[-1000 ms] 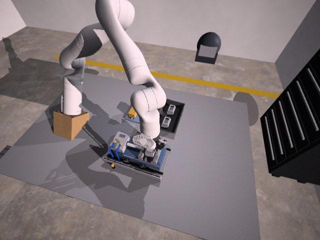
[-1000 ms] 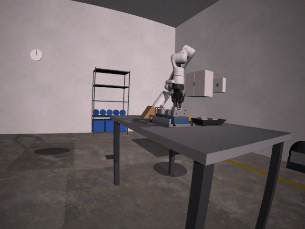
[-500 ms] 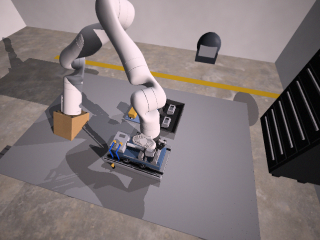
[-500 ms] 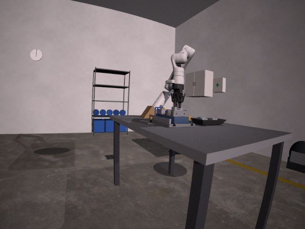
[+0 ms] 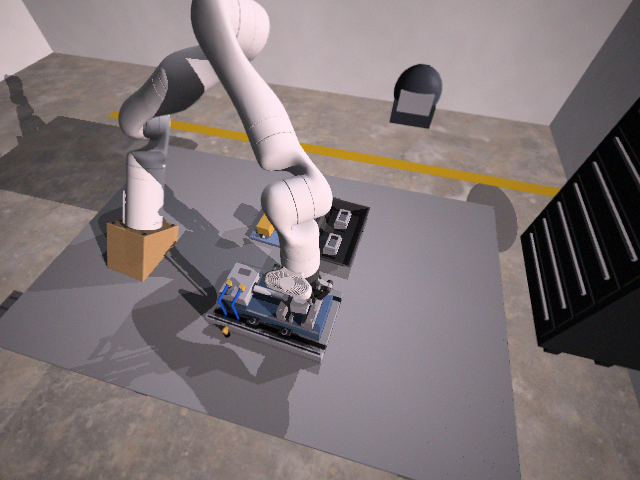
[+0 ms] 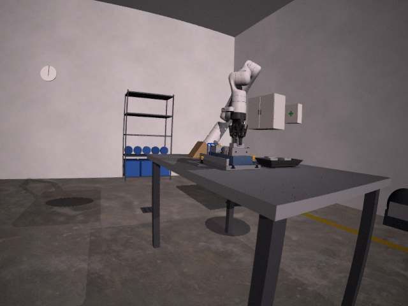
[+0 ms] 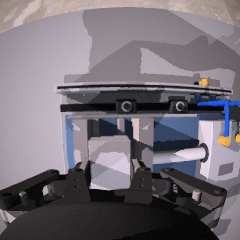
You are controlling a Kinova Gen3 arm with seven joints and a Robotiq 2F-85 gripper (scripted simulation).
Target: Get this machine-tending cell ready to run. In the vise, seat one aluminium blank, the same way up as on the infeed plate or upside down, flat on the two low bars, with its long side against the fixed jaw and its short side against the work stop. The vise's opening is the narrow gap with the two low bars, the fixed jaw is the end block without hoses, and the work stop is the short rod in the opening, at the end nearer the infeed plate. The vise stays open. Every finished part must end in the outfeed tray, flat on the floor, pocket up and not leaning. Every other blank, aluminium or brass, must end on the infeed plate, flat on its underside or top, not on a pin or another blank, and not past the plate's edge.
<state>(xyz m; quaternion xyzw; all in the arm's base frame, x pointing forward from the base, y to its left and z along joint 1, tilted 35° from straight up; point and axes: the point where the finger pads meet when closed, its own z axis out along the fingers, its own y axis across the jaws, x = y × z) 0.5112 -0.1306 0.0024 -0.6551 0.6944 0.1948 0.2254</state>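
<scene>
My gripper is now 80 mm above the vise and 70 mm past it. From my hand the other things lie so: vise rail: 90 mm to the right, 90 mm below, 70 mm behind; then brass blank: 240 mm to the left, 200 mm behind, 100 mm below; then hose block: 160 mm behind, 40 mm below, 10 mm to the left.
</scene>
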